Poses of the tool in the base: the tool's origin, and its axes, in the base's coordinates. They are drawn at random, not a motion.
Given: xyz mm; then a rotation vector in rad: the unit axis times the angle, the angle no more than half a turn.
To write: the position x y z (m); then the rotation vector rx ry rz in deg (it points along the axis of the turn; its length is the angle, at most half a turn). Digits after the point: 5 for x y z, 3 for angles.
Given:
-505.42 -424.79 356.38 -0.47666 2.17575 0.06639
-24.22 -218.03 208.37 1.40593 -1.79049 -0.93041
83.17 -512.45 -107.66 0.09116 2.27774 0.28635
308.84 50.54 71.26 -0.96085 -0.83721 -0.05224
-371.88 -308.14 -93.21 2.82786 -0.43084 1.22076
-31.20 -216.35 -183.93 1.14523 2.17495 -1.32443
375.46 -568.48 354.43 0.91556 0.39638 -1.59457
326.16 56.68 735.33 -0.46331 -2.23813 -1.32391
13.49 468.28 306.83 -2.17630 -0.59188 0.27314
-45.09 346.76 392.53 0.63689 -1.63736 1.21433
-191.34 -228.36 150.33 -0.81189 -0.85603 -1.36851
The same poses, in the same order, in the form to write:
-0.50542 -0.42479 0.35638 -27.311 124.661 3.804
-0.02422 -0.21803 0.20837 80.554 -102.588 -53.309
0.08317 -0.51245 -0.10766 5.223 130.505 16.407
0.30884 0.05054 0.07126 -55.053 -47.969 -2.993
-0.37188 -0.30814 -0.09321 162.024 -24.685 69.944
-0.03120 -0.21635 -0.18393 65.617 124.615 -75.884
0.37546 -0.56848 0.35443 52.458 22.711 -91.362
0.32616 0.05668 0.73533 -26.546 -128.235 -75.854
0.01349 0.46828 0.30683 -124.693 -33.912 15.650
-0.04509 0.34676 0.39253 36.491 -93.814 69.576
-0.19134 -0.22836 0.15033 -46.518 -49.047 -78.410

